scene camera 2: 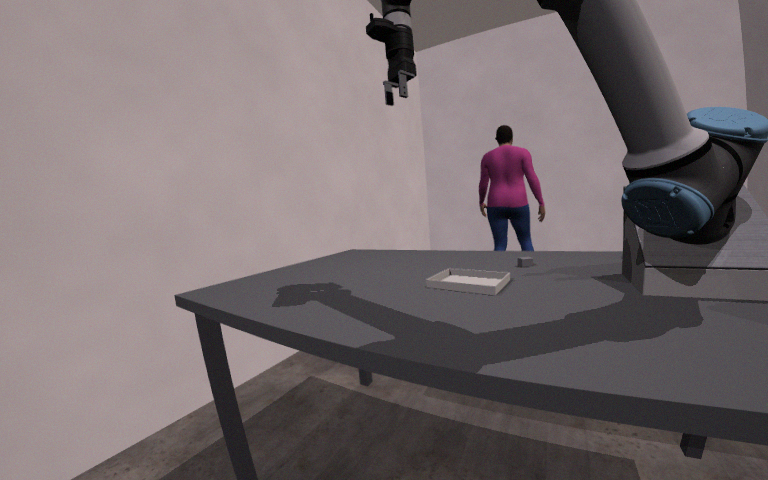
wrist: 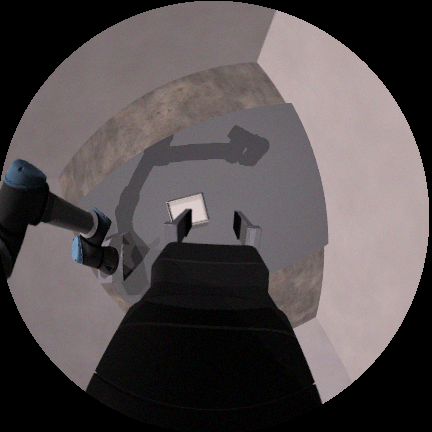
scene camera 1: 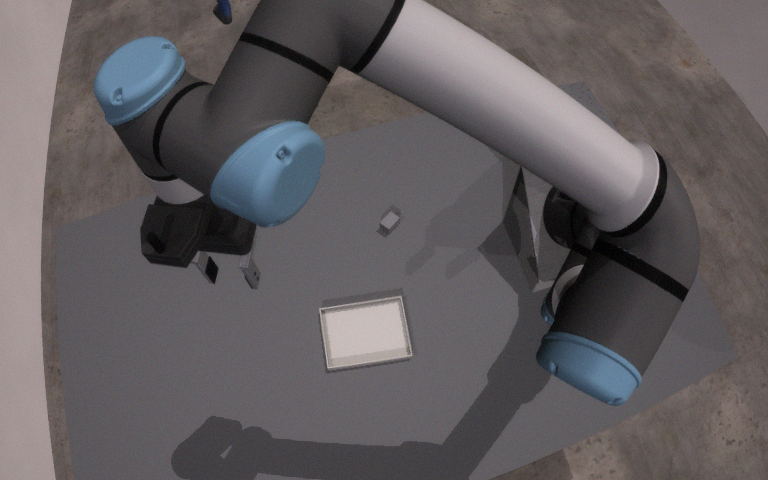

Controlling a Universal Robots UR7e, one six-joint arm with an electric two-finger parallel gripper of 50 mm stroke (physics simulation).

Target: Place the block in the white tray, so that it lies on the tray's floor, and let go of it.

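Places are measured from the arm's base along level axes (x ahead, y left, z up), in centimetres.
Pixels of known places: gripper, between the fingertips: (scene camera 2: pixel 396 100) (wrist: pixel 212 218) (scene camera 1: pixel 234 278); arm's base, origin of its link: (wrist: pixel 110 260) (scene camera 1: pixel 574 211).
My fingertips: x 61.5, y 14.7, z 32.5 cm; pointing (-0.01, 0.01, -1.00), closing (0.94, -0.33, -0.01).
Note:
Ahead of a thing's pixels: the offset from my fingertips to its top centre. Level surfaces: height alone.
A small grey block @[dy -27.7, dx -25.2, dz -44.5 cm] (scene camera 1: pixel 389 221) (scene camera 2: pixel 525 262) lies on the table, apart from the tray and on the robot-base side of it. The block does not show in the wrist view. The white tray @[dy -4.3, dx -14.9, dz -45.1 cm] (scene camera 1: pixel 369 363) (scene camera 2: pixel 465 286) (wrist: pixel 204 199) stands on the table, and its floor holds no block. My gripper (scene camera 1: pixel 232 276) (scene camera 2: pixel 396 97) (wrist: pixel 212 218) is open and empty. It hangs high above the table, pointing down, to the left of the block and the tray in the first scene view. In the wrist view one finger covers a corner of the tray.
The grey table @[dz -47.1 cm] (scene camera 1: pixel 141 350) (scene camera 2: pixel 339 271) (wrist: pixel 285 190) carries the arm's pedestal (scene camera 1: pixel 532 237) (scene camera 2: pixel 707 280) at the right in both scene views. The arm's shadow crosses the table. A person (scene camera 2: pixel 506 175) in a pink top stands beyond the table. Walls rise behind.

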